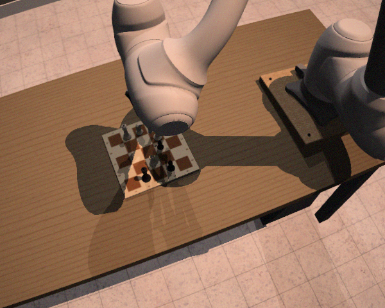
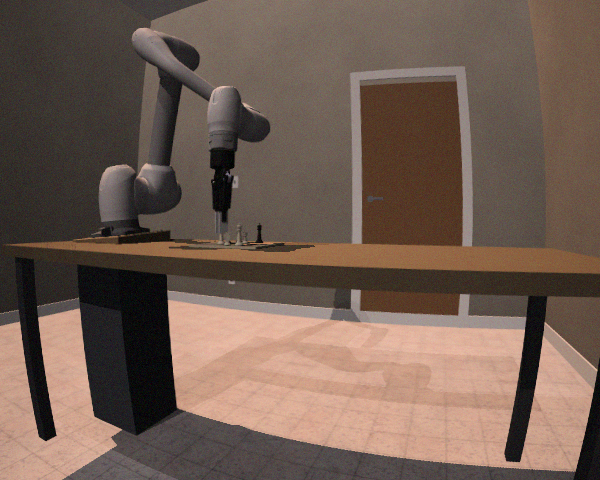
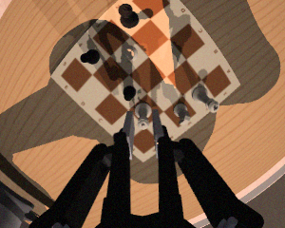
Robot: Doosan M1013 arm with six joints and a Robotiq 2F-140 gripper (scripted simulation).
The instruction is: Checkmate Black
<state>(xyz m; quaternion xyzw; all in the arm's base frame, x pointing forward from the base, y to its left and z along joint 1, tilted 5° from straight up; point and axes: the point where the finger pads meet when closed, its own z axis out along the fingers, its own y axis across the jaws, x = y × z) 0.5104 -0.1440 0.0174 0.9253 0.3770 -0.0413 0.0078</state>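
Now: the light-coloured chess piece 4 cm below my hand. The rest, counted from my hand: chessboard (7 cm below, 4 cm ahead, 3 cm to the left).
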